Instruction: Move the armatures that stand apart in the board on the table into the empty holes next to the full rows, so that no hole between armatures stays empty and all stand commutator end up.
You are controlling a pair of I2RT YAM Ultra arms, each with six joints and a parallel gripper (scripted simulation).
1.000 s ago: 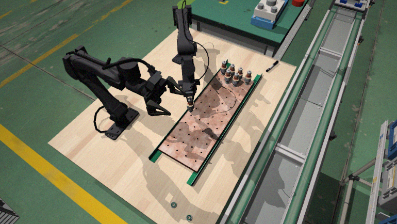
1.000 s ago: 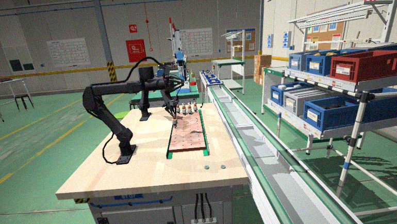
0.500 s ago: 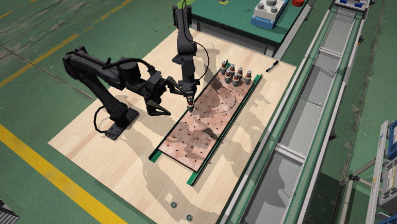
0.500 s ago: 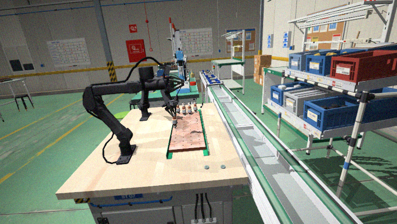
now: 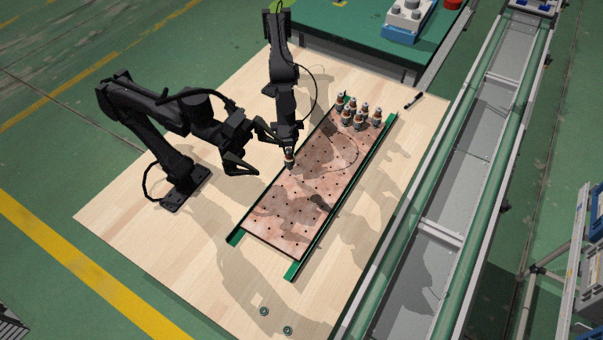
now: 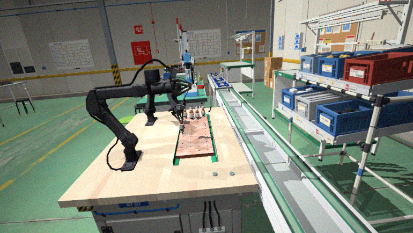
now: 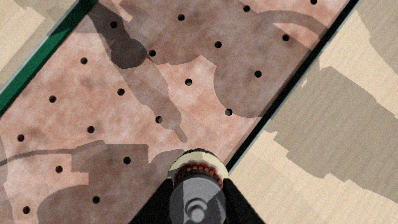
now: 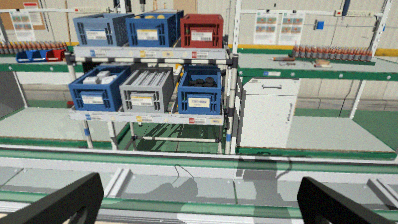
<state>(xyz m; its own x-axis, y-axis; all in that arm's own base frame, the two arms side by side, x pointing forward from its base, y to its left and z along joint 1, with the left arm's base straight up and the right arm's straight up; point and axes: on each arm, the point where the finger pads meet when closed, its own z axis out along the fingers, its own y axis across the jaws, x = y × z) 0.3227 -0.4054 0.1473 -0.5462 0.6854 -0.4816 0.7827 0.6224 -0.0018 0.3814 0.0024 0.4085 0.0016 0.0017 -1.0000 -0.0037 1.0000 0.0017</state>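
The copper-coloured board is 13 cm below my left hand, 9 cm ahead of it and 7 cm to the left of it. Round my left hand: black marker: 59 cm to the left, 26 cm ahead, 14 cm below.
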